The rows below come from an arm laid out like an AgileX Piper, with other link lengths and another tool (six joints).
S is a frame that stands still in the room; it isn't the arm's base.
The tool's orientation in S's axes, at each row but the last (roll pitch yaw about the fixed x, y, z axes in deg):
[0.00, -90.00, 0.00]
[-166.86, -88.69, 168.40]
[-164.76, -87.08, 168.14]
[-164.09, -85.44, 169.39]
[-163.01, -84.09, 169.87]
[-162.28, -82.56, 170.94]
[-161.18, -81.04, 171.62]
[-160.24, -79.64, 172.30]
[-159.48, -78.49, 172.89]
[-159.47, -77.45, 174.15]
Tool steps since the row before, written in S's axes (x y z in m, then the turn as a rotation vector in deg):
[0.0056, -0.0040, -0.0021, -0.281, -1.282, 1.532]
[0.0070, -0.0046, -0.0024, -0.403, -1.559, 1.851]
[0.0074, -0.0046, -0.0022, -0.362, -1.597, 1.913]
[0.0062, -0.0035, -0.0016, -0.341, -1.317, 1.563]
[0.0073, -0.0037, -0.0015, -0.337, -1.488, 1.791]
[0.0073, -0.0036, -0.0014, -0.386, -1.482, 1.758]
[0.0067, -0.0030, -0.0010, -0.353, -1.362, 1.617]
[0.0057, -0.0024, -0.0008, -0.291, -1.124, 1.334]
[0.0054, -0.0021, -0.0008, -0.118, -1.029, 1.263]
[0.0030, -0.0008, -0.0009, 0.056, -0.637, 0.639]
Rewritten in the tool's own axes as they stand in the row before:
[-0.0021, -0.0040, -0.0056, 1.532, -1.282, 0.281]
[-0.0026, -0.0048, -0.0068, 1.852, -1.557, 0.404]
[-0.0026, -0.0050, -0.0070, 1.912, -1.599, 0.361]
[-0.0021, -0.0040, -0.0057, 1.565, -1.314, 0.341]
[-0.0023, -0.0045, -0.0066, 1.789, -1.491, 0.336]
[-0.0024, -0.0046, -0.0064, 1.762, -1.477, 0.387]
[-0.0021, -0.0041, -0.0058, 1.621, -1.357, 0.354]
[-0.0019, -0.0035, -0.0048, 1.337, -1.120, 0.292]
[-0.0019, -0.0032, -0.0045, 1.236, -1.062, 0.118]
[-0.0015, -0.0014, -0.0024, 0.598, -0.678, -0.020]

